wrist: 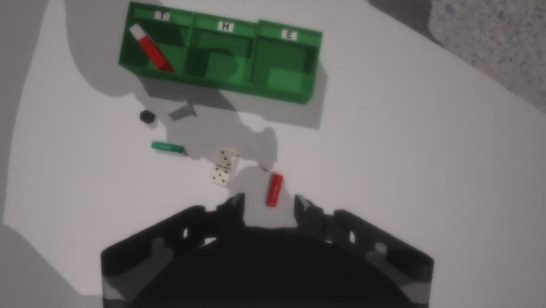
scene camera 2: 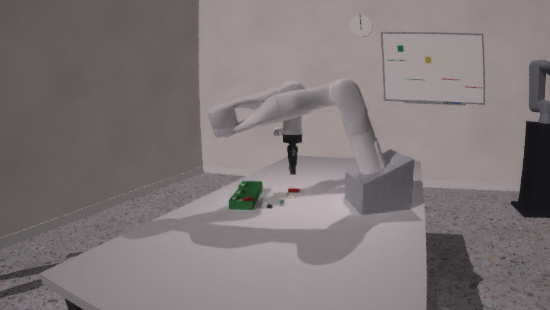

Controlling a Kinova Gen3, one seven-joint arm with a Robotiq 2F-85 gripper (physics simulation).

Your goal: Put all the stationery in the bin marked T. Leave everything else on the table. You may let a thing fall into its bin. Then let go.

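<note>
A red stick-shaped item with a white end lies slantwise in the bin marked T. My gripper is open and empty, high above the table. A small red bar with pale marks lies on the table below it, showing between and just beyond the fingertips in the wrist view. A small green bar lies nearer the T bin. I cannot tell from these blurred views exactly what the two bars are.
Bins H and E adjoin bin T in one green tray. A white domino, a grey bolt-like piece and a black nut lie on the table. The arm's grey base block stands at the right.
</note>
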